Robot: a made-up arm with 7 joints. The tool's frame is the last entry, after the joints.
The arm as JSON. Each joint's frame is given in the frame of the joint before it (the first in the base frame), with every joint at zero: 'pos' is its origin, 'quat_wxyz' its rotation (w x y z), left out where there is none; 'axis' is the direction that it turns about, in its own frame. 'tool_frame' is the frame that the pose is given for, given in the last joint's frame.
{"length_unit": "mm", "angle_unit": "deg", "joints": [
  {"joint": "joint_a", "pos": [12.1, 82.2, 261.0], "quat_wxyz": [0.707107, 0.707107, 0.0, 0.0], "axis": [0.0, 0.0, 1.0]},
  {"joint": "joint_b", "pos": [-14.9, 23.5, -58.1], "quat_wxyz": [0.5, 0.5, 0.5, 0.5], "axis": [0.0, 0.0, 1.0]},
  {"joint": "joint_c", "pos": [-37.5, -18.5, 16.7], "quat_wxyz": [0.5, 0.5, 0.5, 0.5], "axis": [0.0, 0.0, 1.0]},
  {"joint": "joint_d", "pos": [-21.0, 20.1, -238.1], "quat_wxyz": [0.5, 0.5, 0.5, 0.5], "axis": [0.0, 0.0, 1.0]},
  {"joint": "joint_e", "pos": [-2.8, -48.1, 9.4], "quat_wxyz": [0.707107, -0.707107, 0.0, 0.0], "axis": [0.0, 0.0, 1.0]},
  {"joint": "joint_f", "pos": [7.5, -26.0, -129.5], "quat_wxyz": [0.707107, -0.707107, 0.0, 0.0], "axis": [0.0, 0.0, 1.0]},
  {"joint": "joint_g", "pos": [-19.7, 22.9, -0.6], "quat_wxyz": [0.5, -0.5, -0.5, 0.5], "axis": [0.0, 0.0, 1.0]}
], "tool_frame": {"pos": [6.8, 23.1, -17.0], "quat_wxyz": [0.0, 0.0, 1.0, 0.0]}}
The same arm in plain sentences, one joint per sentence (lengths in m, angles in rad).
The arm has seven revolute joints in a row. What follows holds with every joint at zero, and every direction is one of the base frame's. The first joint lies 0.0121 m along +x and 0.0822 m along +y and 0.2610 m along +z from the base frame's origin and turns about -y. The second joint lies 0.0149 m along -x and 0.0581 m along +y and 0.0235 m along +z from the first joint and turns about +x. The third joint lies 0.0167 m along +x and 0.0185 m along +y and 0.0375 m along -z from the second joint and turns about +z. The fourth joint lies 0.0201 m along +x and 0.0210 m along +y and 0.2381 m along -z from the third joint and turns about -y. The fifth joint lies 0.0028 m along -x and 0.0094 m along -y and 0.0481 m along -z from the fourth joint and turns about +z. The sixth joint lies 0.0075 m along +x and 0.0260 m along -y and 0.1295 m along -z from the fifth joint and turns about +y. The seventh joint lies 0.0197 m along -x and 0.0006 m along -y and 0.0229 m along -z from the sixth joint and turns about -x. The tool frame, which is the frame that the pose is given for, lies 0.0170 m along +x and 0.0231 m along -y and 0.0068 m along -z from the seventh joint; its axes are the base frame's turned by roll 3.1416, pitch -1.5708 and yaw 0.0000 rad (as in URDF: about the fixed x, then y, then z).
